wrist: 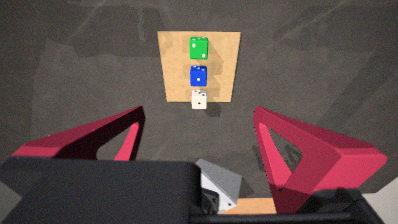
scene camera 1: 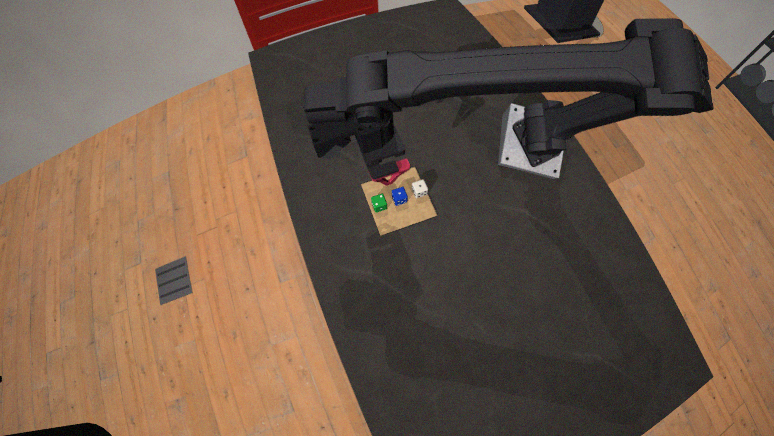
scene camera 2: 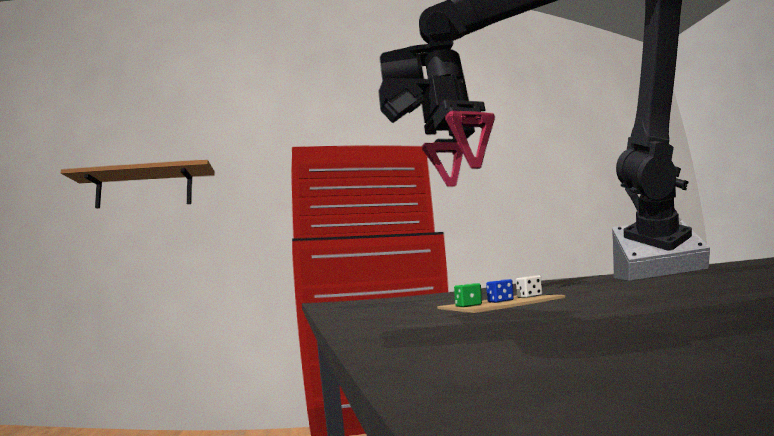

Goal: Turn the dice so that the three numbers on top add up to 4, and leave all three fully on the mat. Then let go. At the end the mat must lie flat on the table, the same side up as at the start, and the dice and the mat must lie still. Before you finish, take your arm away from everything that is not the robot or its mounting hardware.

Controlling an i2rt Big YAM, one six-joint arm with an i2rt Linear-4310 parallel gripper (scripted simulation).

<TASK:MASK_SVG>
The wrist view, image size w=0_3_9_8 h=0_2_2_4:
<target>my gripper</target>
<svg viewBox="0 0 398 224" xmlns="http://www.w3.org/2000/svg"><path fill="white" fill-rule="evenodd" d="M0 165L0 181L22 197L1 224L385 224L357 188L386 163L386 155L373 144L286 117L261 106L256 106L253 123L276 213L202 214L201 168L197 164L188 161L134 161L145 124L143 106L137 106L108 118L27 142ZM267 127L300 149L302 158L293 173L278 152ZM131 126L127 138L115 159L98 160L96 156L98 149Z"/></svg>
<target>tan mat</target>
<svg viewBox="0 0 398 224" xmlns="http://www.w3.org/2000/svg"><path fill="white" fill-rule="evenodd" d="M158 31L167 101L192 102L192 90L206 90L207 102L231 101L241 32ZM191 66L207 67L206 87L190 85ZM191 37L208 38L207 60L190 59L189 41Z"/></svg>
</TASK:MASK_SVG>
